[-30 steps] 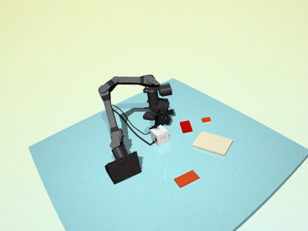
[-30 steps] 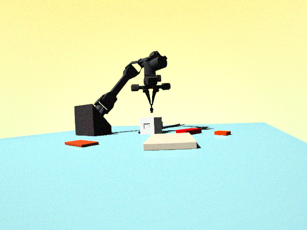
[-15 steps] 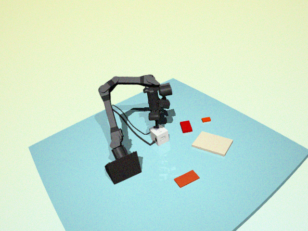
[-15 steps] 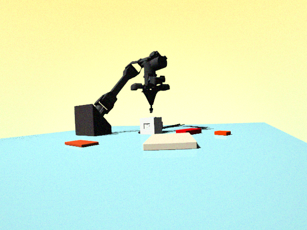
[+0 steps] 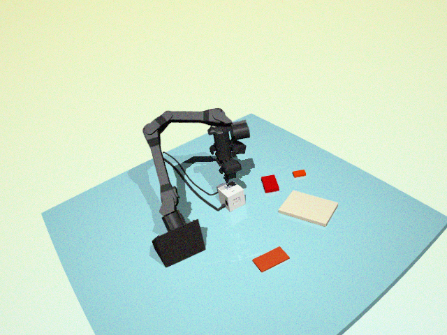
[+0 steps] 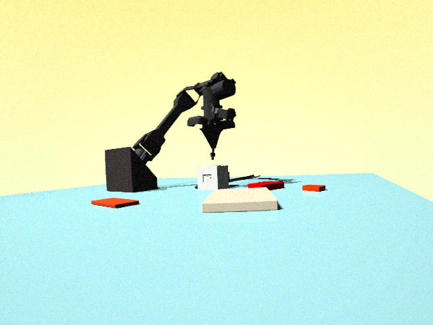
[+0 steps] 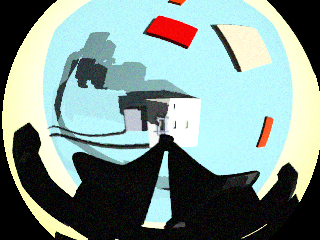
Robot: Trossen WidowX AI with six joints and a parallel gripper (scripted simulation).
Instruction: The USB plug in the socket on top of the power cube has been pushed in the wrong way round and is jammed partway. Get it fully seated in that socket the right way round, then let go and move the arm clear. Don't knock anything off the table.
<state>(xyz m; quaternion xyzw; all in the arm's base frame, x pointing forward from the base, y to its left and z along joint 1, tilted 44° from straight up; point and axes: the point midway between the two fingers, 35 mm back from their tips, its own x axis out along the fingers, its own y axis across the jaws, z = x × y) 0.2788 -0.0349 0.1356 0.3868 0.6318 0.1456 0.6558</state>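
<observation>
The USB plug is 2 cm below my gripper tip. Also, from my gripper tip: cream slab: 27 cm to the right, 18 cm ahead, 13 cm below; then USB socket: 7 cm below, 1 cm to the left; then red block: 18 cm ahead, 12 cm below, 4 cm to the right.
</observation>
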